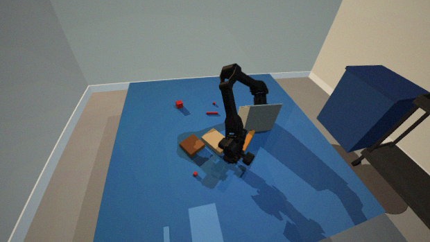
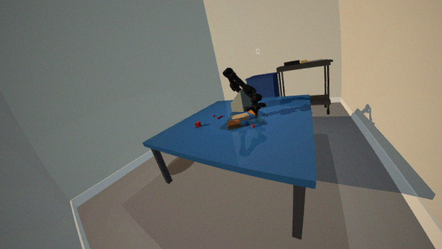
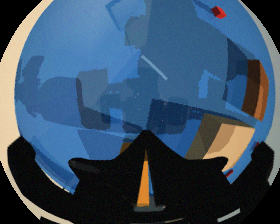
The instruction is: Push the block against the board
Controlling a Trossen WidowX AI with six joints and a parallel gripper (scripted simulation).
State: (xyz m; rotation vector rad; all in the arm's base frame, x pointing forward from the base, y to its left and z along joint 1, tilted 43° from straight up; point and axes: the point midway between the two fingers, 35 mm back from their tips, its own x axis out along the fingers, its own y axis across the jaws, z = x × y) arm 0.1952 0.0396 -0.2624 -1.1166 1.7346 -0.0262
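Right now my gripper tip is 70 mm short of the tan block, 130 mm to the left of it and 10 mm below it. The rest, counted from my gripper tip: thin red stick (40 mm ahead, 370 mm to the right); orange bar (100 mm behind, 80 mm to the right, 10 mm above); brown block (210 mm ahead, 120 mm to the right, 10 mm above).
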